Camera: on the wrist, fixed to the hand. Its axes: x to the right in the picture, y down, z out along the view.
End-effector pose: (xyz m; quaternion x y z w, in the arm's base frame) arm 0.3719 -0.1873 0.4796 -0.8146 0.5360 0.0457 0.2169
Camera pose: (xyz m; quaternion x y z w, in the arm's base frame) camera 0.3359 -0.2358 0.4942 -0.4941 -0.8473 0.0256 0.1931
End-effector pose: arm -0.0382 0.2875 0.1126 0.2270 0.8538 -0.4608 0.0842
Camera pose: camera -0.0345 0.3466 0.0937 0.9520 -0.1872 0.1396 0.1980
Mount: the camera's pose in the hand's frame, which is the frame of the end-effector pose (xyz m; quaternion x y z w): 0.0217 0.0438 -0.0384 0.0023 0.2855 0.9583 0.0086
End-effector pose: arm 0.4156 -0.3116 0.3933 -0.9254 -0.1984 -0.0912 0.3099
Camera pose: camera 0.4520 -0.3602 0.4065 -0.1713 0.9734 0.0324 0.1488
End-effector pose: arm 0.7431 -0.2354 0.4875 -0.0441 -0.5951 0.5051 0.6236
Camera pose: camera 0.7433 -0.1783 0.4628 0.7134 -0.2163 -0.5907 0.3087
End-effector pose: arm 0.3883 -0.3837 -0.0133 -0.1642 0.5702 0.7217 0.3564
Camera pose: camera 0.3360 -0.4169 -0.0077 -0.3398 -0.2657 -0.2996 0.8510
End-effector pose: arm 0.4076 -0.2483 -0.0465 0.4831 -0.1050 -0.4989 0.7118
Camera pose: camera 0.4689 -0.2420 -0.0386 0.0476 -0.2618 0.8160 0.5131
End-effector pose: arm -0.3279 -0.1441 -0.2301 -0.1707 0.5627 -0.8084 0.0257
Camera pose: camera -0.3666 -0.1306 -0.2768 0.7687 0.1739 -0.0324 0.6147
